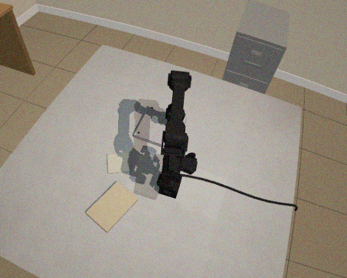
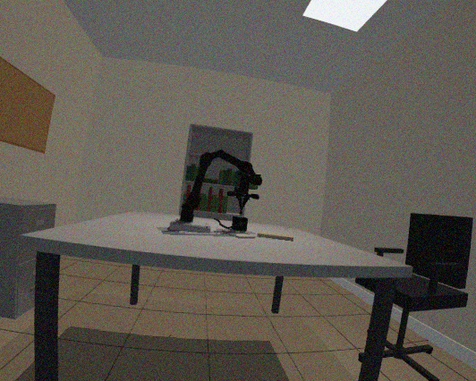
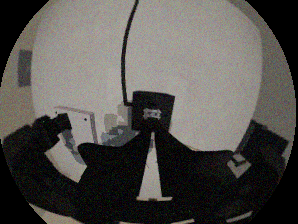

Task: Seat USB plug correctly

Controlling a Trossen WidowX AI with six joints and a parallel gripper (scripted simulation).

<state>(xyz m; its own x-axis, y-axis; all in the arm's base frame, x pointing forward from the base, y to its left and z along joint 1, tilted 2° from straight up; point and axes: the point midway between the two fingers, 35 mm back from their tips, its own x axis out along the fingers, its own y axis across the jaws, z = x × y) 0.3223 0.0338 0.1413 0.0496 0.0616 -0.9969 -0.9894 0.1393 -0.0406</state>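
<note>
My gripper tip is 2 cm above the USB plug. The rest, counted from my gripper tip: pad 22 cm to the right, 13 cm ahead, 12 cm below.
</note>
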